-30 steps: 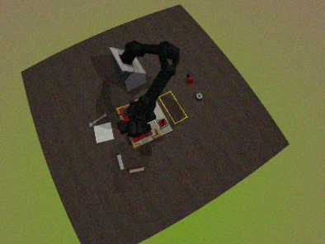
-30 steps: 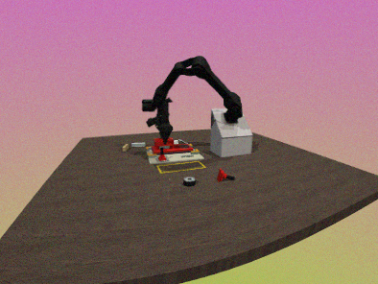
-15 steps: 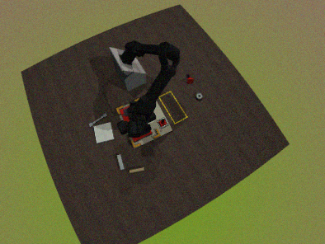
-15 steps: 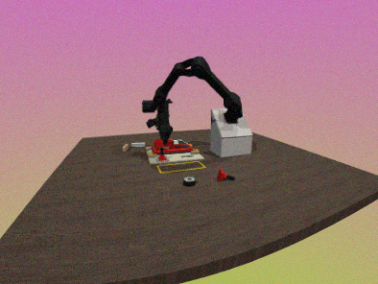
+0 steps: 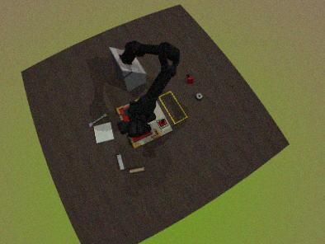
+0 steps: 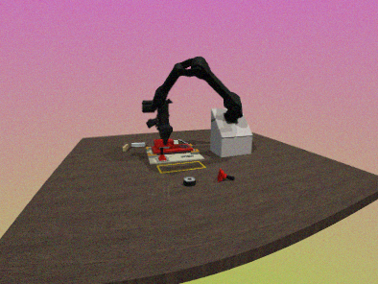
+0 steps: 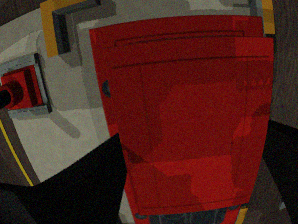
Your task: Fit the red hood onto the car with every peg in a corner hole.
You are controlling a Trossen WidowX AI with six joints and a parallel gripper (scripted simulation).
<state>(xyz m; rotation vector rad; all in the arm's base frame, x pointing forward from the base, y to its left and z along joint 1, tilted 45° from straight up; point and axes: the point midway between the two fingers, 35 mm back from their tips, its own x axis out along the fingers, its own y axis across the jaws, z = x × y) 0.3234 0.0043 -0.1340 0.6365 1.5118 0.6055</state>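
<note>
The red hood is 1 cm above my gripper tip. Also, from my gripper tip: jig plate: 4 cm below, 3 cm to the left, 3 cm behind; then white square: 18 cm to the right, 7 cm behind, 4 cm below; then grey bar: 17 cm to the right, 12 cm ahead, 4 cm below.
</note>
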